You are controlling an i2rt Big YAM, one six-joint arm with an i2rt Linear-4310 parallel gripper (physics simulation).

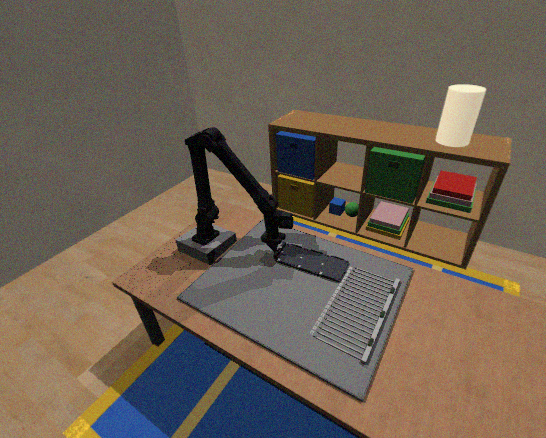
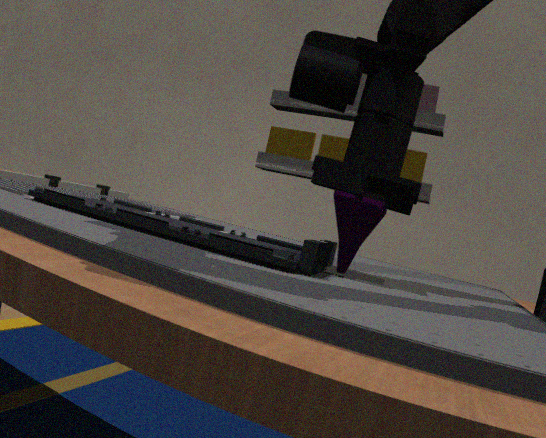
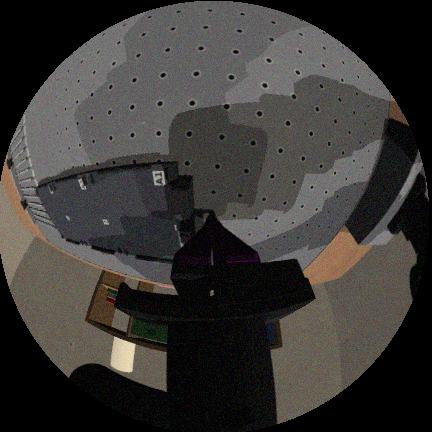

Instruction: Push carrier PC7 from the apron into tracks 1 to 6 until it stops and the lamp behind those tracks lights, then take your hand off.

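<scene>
Carrier PC7 is a long dark panel lying flat, with a raised block across its arm-side end. Its far end is at the near edge of the slatted track rack, at the rack's back part. Track numbers are not readable. Small dark lamps stand along the rack's far bar; none looks lit. My gripper is shut and empty, its tips low, just behind the carrier's end block on the arm side. Whether they touch it is unclear.
The carrier and rack lie on a grey perforated board on the wooden table. The arm's base stands at the board's left edge. A shelf with bins and a white cylinder stands behind the table.
</scene>
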